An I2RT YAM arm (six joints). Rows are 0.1 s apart.
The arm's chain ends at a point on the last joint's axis. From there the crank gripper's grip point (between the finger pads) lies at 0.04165 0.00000 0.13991 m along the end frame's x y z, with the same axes.
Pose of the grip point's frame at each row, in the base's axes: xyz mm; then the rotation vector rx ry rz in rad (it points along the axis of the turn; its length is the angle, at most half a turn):
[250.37 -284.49 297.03 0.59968 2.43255 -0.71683]
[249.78 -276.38 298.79 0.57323 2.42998 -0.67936]
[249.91 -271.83 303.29 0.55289 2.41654 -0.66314]
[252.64 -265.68 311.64 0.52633 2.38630 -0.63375]
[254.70 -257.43 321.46 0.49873 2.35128 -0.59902]
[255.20 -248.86 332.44 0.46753 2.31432 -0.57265]
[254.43 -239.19 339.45 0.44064 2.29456 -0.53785]
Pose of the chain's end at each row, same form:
[231.89 -212.03 422.40 0.59968 2.43255 -0.71683]
[227.33 -206.51 424.98 0.57323 2.42998 -0.67936]
[223.92 -202.50 429.10 0.55289 2.41654 -0.66314]
[220.09 -197.38 436.48 0.52633 2.38630 -0.63375]
[214.75 -190.68 444.98 0.49873 2.35128 -0.59902]
[208.09 -183.07 453.94 0.46753 2.31432 -0.57265]
[201.96 -176.03 460.15 0.44064 2.29456 -0.53785]

